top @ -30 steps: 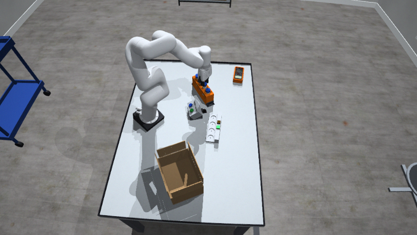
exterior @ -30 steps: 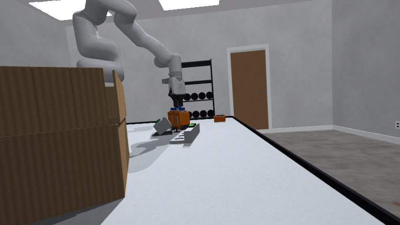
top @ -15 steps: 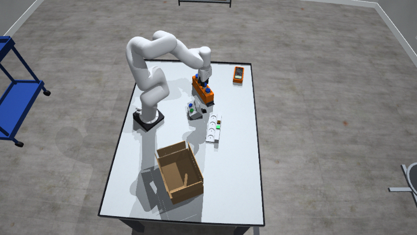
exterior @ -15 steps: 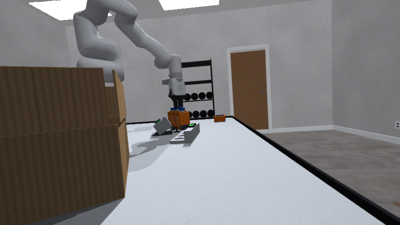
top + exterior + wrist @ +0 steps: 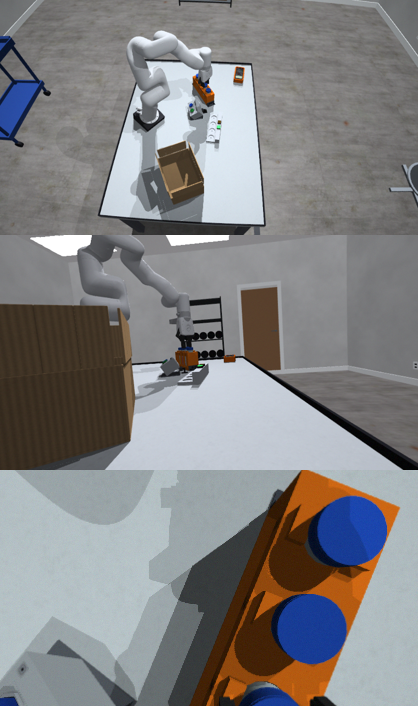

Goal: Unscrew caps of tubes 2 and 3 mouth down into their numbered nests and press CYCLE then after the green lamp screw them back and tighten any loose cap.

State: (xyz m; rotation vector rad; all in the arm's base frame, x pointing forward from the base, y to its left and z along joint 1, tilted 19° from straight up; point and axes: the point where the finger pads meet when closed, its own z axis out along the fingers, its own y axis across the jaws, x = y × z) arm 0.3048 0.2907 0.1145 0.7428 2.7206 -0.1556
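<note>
The blue cap lies 3 cm behind my hand, 4 cm to the left of it and 2 cm below it. Also, from my hand: green key: 6 cm behind, 19 cm to the right, 7 cm below; then blue key: 8 cm behind, 15 cm to the right, 7 cm below; then grey key housing: 5 cm behind, 17 cm to the right, 9 cm below.
</note>
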